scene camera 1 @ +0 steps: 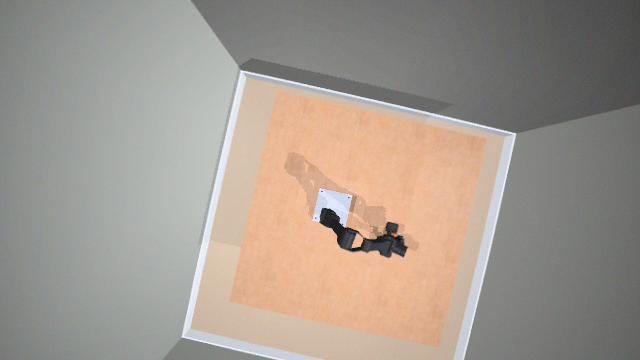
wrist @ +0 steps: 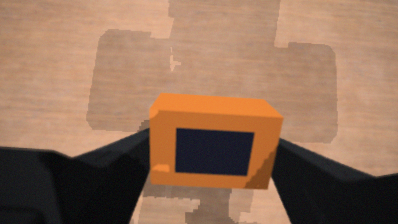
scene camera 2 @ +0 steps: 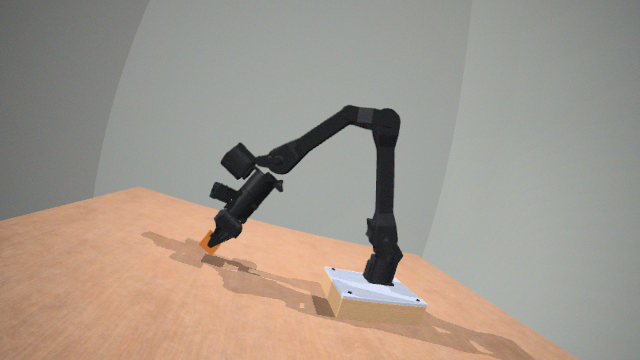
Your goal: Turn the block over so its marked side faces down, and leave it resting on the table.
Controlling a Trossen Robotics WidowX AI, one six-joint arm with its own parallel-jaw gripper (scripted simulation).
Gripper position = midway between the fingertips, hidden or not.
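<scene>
My gripper point(scene camera 2: 211, 243), also visible in the wrist view point(wrist: 211, 139), holds a block point(wrist: 198, 141).
</scene>
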